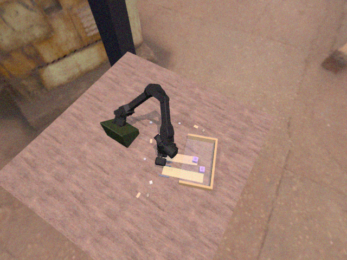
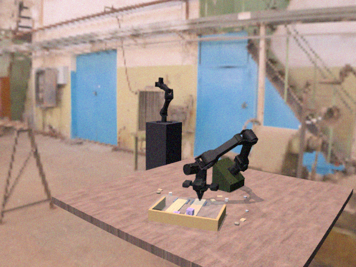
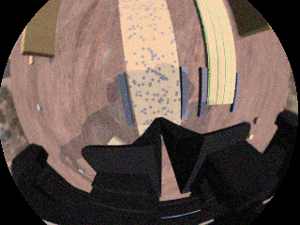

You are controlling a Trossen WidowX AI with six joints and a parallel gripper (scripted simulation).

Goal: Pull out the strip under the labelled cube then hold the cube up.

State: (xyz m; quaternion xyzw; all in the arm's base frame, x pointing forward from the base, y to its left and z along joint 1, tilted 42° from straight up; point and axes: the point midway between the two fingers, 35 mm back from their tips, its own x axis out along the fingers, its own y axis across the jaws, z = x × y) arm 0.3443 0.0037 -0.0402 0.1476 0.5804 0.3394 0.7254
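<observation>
Now: the dotted strip 9 cm ahead of my gripper tip and 3 cm to the left of it.
</observation>
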